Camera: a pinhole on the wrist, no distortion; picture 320 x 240 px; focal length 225.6 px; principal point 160.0 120.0 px. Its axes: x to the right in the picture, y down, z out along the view. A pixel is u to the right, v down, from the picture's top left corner.
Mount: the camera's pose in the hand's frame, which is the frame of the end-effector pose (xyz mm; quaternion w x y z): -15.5 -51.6 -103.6 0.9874 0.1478 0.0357 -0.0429
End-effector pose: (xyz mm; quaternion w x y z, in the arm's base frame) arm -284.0 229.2 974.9 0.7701 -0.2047 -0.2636 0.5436
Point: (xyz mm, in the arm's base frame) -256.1 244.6 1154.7
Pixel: 213 123
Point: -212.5 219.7 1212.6
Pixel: 208 69
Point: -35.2 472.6 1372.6
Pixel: outside the picture
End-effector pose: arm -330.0 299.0 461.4 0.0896 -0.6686 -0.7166 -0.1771
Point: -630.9 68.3 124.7
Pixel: outside the picture
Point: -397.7 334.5 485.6
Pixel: 302 173
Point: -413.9 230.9 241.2
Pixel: 46 125
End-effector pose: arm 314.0 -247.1 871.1 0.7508 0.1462 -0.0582 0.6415
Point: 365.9 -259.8 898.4
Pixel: 174 196
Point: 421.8 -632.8 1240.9
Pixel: 49 159
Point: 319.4 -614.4 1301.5
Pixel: 53 206
